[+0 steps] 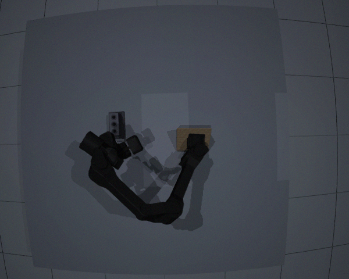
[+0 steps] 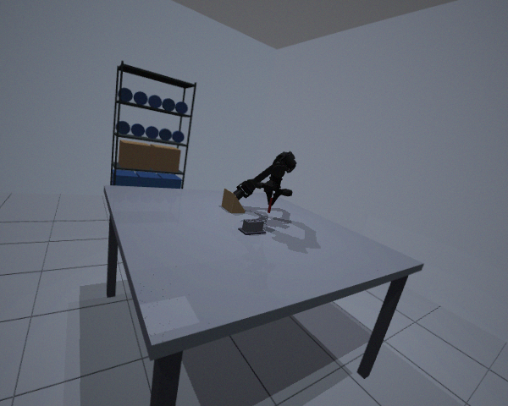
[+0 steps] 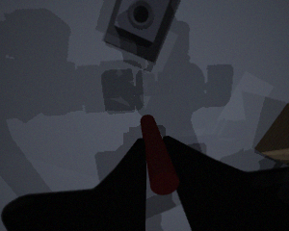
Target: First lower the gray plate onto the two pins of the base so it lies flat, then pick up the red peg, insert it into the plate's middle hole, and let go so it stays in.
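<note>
The gray plate lies 50 mm ahead of my gripper tip, 110 mm to the right of it and 80 mm below it. From my gripper tip the other things lie so: dark base 50 mm ahead, 110 mm to the right, 110 mm below; red peg right at my gripper tip.
</note>
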